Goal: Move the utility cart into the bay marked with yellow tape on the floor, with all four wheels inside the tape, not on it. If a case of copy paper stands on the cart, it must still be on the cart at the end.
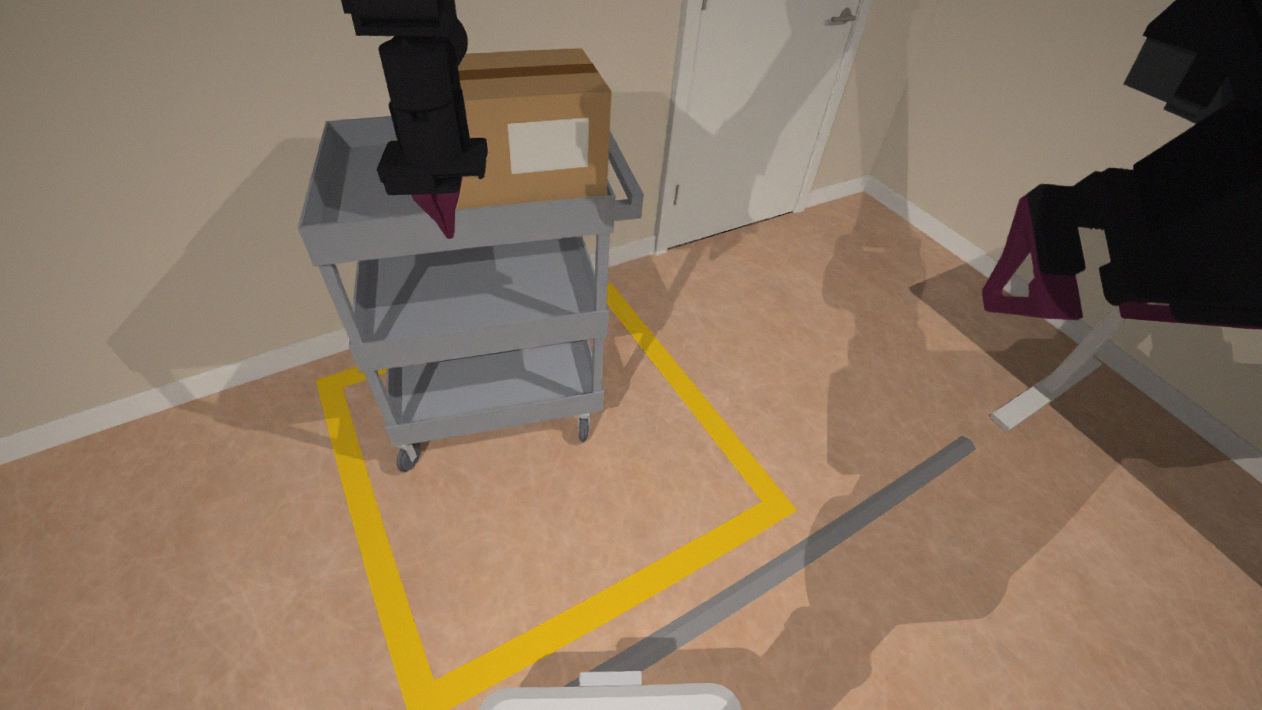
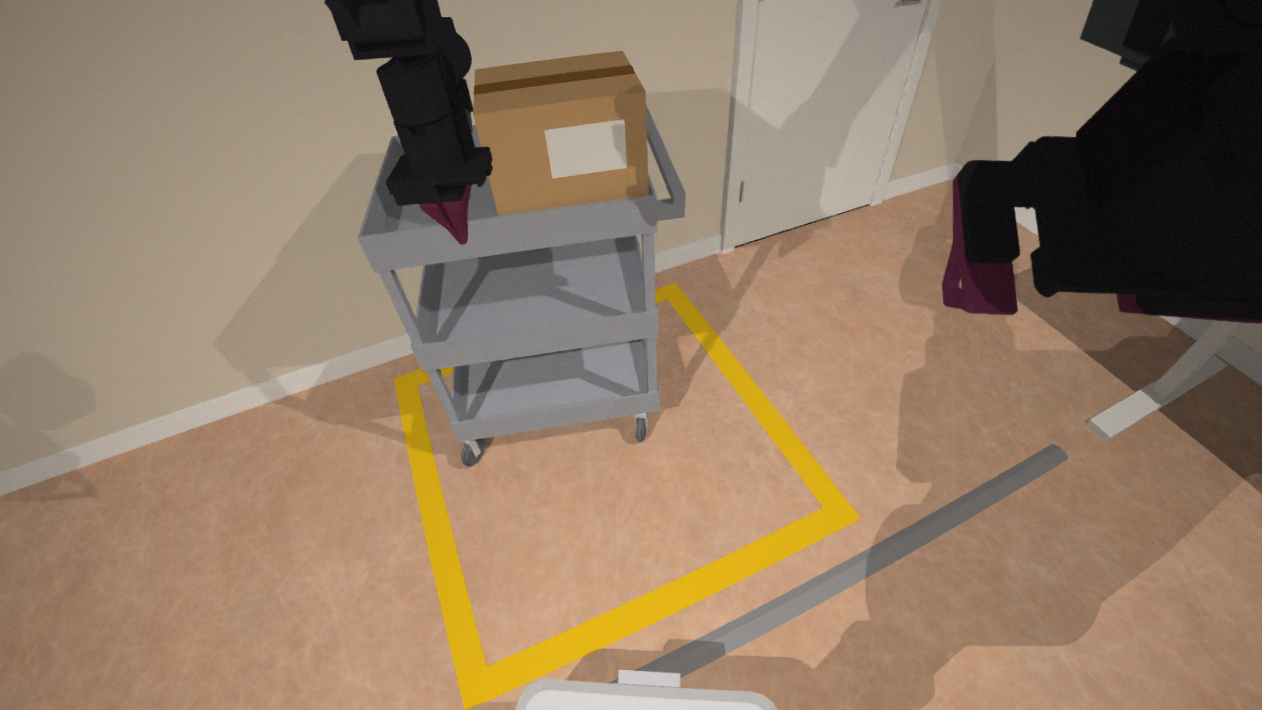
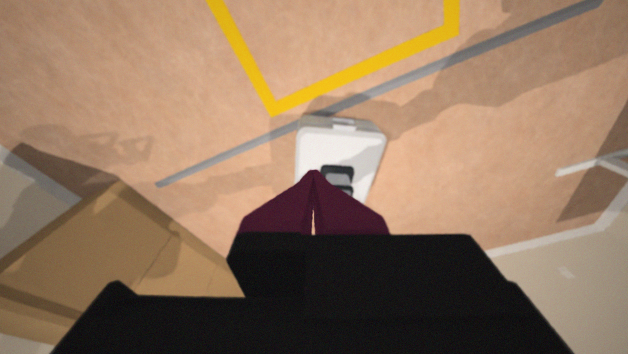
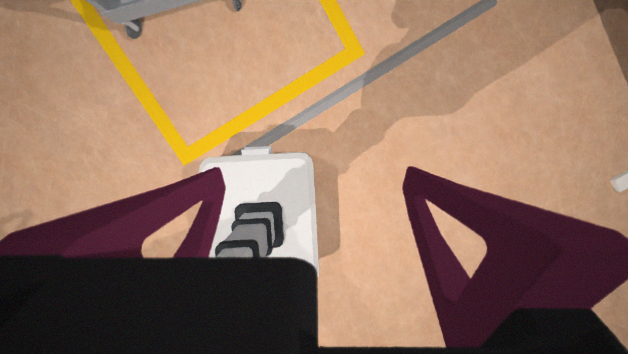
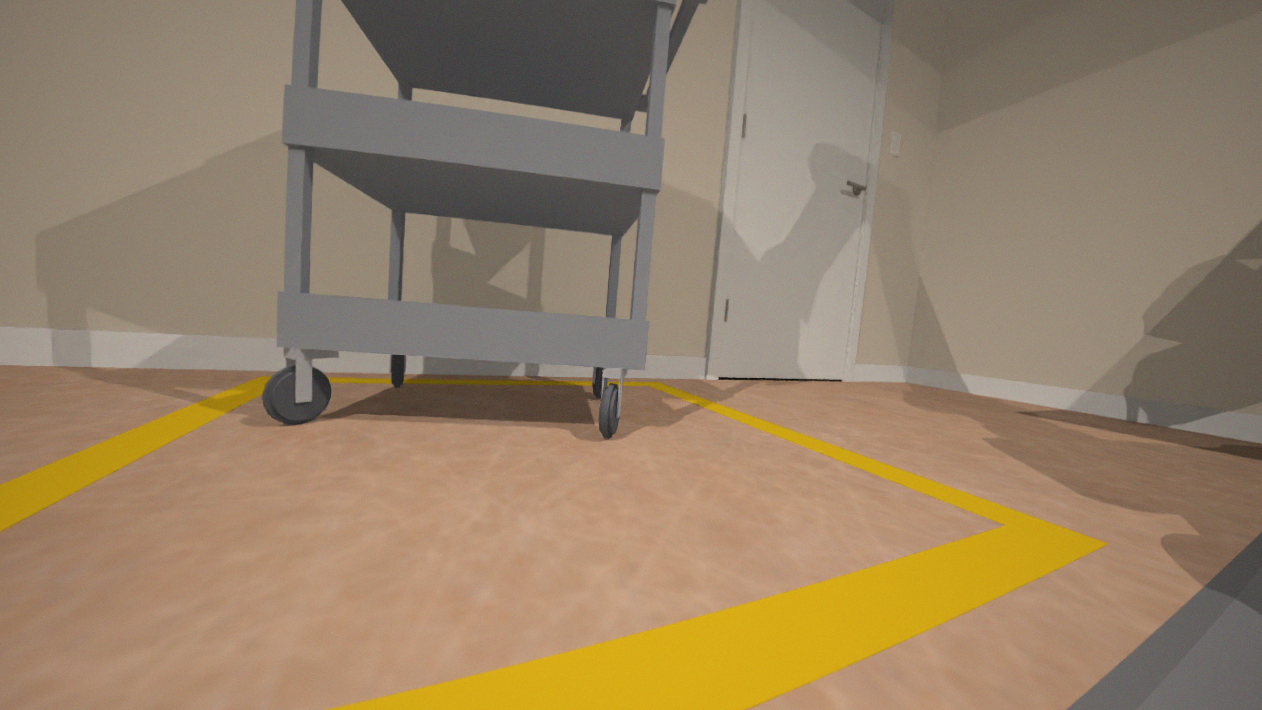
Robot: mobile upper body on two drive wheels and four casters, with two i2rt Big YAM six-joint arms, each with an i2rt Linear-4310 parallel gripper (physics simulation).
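Frame: origin at the left arm's base, x ahead, y left, z up, level; centimetres.
Seen in the pictures: left gripper, fingertip midpoint: [image 1: 450, 235] [image 2: 464, 241] [image 3: 313, 177]; right gripper, fingertip midpoint: [image 1: 1054, 304] [image 2: 1033, 297] [image 4: 313, 177].
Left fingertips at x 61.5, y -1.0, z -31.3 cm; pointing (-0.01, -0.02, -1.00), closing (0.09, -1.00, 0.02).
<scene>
A point is followed by its place in that frame.
The grey utility cart [image 1: 485, 339] @(z -90.7, x 102.1, y 7.9 cm) [image 2: 538, 339] @(z -90.6, x 102.1, y 7.7 cm) [image 4: 150, 10] @(z -125.2, x 99.1, y 20.5 cm) [image 5: 467, 132] @(z -90.7, x 101.5, y 10.4 cm) stands upright toward the back of the yellow tape bay [image 1: 608, 596] @(z -140.9, x 58.1, y -23.3 cm) [image 2: 653, 609] @(z -140.9, x 54.7, y -22.1 cm) [image 3: 365, 68] @(z -141.0, x 61.2, y -33.4 cm) [image 4: 270, 102] @(z -140.9, x 59.5, y -28.0 cm) [image 5: 794, 626] @(z -140.9, x 63.1, y -35.5 cm). Its two near wheels are inside the tape. The rear wheels are close to the back tape; I cannot tell whether they touch it. The cardboard case [image 1: 555, 189] @(z -52.9, x 108.0, y -9.6 cm) [image 2: 520, 167] @(z -45.2, x 104.4, y 4.0 cm) [image 3: 90, 250] stands on the top tray. My left gripper [image 1: 450, 234] @(z -31.3, x 61.5, y -1.0 cm) [image 2: 464, 240] @(z -31.3, x 61.5, y -1.0 cm) [image 3: 313, 177] @(z -31.3, x 61.5, y -1.0 cm) is shut and empty, its tips overlapping the tray's near rim; contact is unclear. My right gripper [image 4: 313, 177] @(z -14.0, x 33.0, y -46.1 cm) is open, away from the cart.
A long grey bar [image 1: 794, 565] @(z -140.1, x 65.1, y -75.0 cm) [image 2: 864, 574] @(z -140.6, x 65.8, y -77.8 cm) [image 3: 235, 152] @(z -139.7, x 0.2, y 48.6 cm) lies across the floor outside the near tape edge, close to my white base [image 1: 608, 702] @(z -115.0, x 28.9, y -21.8 cm) [image 4: 295, 200] @(z -115.0, x 10.5, y -39.5 cm). A wall stands behind the cart, with a door [image 1: 750, 114] @(z -83.7, x 222.5, y -79.1 cm) [image 5: 794, 176] @(z -51.3, x 221.6, y -77.5 cm) at its right. A white leg [image 1: 1023, 410] stands at the right.
</scene>
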